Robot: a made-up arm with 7 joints.
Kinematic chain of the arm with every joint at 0, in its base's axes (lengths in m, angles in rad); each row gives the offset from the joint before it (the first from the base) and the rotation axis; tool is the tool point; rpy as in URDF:
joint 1: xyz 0 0 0.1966 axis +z
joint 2: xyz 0 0 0 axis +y
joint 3: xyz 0 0 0.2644 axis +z
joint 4: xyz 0.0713 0 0 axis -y
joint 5: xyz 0.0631 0 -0.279 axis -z
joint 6: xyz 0 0 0 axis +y
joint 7: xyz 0.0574 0 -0.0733 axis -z
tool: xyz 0 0 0 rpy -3.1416 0 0
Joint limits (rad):
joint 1: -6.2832..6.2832
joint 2: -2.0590..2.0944
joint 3: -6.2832..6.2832
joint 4: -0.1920..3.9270
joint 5: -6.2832..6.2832
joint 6: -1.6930..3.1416
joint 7: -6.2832..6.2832
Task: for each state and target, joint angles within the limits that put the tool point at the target. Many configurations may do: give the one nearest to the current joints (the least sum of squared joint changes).
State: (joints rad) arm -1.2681 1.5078 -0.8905 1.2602 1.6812 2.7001 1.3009
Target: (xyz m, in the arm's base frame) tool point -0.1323 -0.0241 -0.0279
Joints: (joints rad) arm -1.4845 1.8623 -0.9129 0.5119 1.4288 2.6202 1.3009
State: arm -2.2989 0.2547 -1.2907 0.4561 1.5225 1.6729 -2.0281
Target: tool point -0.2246 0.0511 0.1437
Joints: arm -2.3367 0.1917 -1.3509 0.3023 1.4671 1.7221 -2.0281
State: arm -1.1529 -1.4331 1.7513 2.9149 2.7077 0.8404 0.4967
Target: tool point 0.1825 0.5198 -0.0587
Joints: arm -1.2221 -1.7885 2.0100 2.0264 2.7383 0.4951 0.4967
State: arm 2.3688 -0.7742 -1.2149 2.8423 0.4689 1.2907 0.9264
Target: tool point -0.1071 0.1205 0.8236
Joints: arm 2.8819 0.0684 -0.8285 2.8550 0.5329 0.8156 0.9264
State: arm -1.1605 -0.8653 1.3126 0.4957 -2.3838 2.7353 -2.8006
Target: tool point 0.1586 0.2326 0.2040
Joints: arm -0.9379 -1.0628 1.8942 0.3194 -2.5040 2.7844 -2.8006
